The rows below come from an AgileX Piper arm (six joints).
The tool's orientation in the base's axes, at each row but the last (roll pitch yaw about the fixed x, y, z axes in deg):
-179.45, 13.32, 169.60
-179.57, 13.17, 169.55
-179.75, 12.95, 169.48
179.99, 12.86, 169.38
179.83, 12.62, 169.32
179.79, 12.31, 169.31
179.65, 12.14, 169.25
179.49, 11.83, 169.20
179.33, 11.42, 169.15
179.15, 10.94, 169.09
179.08, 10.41, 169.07
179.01, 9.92, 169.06
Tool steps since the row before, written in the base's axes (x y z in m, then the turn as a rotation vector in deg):
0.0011, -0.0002, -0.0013, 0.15, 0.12, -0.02
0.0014, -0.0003, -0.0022, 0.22, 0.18, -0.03
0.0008, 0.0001, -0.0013, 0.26, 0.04, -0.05
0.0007, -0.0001, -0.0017, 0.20, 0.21, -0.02
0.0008, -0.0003, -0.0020, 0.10, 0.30, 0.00
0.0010, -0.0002, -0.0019, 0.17, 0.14, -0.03
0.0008, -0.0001, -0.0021, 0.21, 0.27, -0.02
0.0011, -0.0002, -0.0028, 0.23, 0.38, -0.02
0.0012, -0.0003, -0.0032, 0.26, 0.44, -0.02
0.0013, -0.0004, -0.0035, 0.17, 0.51, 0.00
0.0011, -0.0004, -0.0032, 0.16, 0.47, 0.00
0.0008, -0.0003, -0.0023, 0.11, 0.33, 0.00
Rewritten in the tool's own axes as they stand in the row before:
-0.0008, 0.0000, 0.0015, -0.12, 0.15, 0.05
-0.0009, 0.0000, 0.0025, -0.17, 0.22, 0.07
-0.0005, 0.0003, 0.0014, -0.23, 0.09, 0.10
-0.0003, 0.0000, 0.0018, -0.15, 0.24, 0.05
-0.0004, -0.0002, 0.0021, -0.04, 0.31, 0.01
-0.0006, 0.0000, 0.0021, -0.13, 0.17, 0.06
-0.0003, 0.0000, 0.0022, -0.15, 0.30, 0.05
-0.0005, 0.0000, 0.0030, -0.15, 0.42, 0.05
-0.0006, -0.0001, 0.0034, -0.17, 0.48, 0.06
-0.0007, -0.0002, 0.0037, -0.07, 0.53, 0.02
-0.0006, -0.0002, 0.0034, -0.07, 0.49, 0.02
-0.0004, -0.0002, 0.0024, -0.04, 0.34, 0.01

